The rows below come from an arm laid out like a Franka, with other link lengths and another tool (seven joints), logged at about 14 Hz.
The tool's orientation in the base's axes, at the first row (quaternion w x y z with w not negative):
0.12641 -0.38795 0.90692 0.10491
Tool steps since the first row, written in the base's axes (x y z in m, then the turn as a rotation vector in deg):
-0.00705 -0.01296 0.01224 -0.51 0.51 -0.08
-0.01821 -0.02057 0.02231 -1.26 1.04 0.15
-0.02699 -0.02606 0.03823 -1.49 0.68 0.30
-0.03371 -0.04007 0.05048 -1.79 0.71 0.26
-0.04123 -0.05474 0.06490 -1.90 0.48 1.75
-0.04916 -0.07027 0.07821 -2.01 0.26 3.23
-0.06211 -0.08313 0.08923 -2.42 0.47 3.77
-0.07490 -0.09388 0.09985 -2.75 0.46 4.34
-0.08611 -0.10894 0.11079 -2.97 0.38 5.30
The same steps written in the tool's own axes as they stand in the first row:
0.00968 -0.00250 -0.01636 0.02 0.71 0.15
0.01914 0.00143 -0.02973 0.09 1.64 -0.03
0.02377 0.00559 -0.04767 0.44 1.58 -0.31
0.03394 0.00214 -0.06430 0.63 1.81 -0.31
0.04441 -0.00097 -0.08328 0.40 1.87 -1.80
0.05608 -0.00446 -0.10152 0.16 1.94 -3.28
0.07000 -0.00270 -0.11757 0.12 2.43 -3.79
0.08251 0.00035 -0.13261 0.17 2.72 -4.38
0.09679 -0.00066 -0.14896 0.08 2.91 -5.34

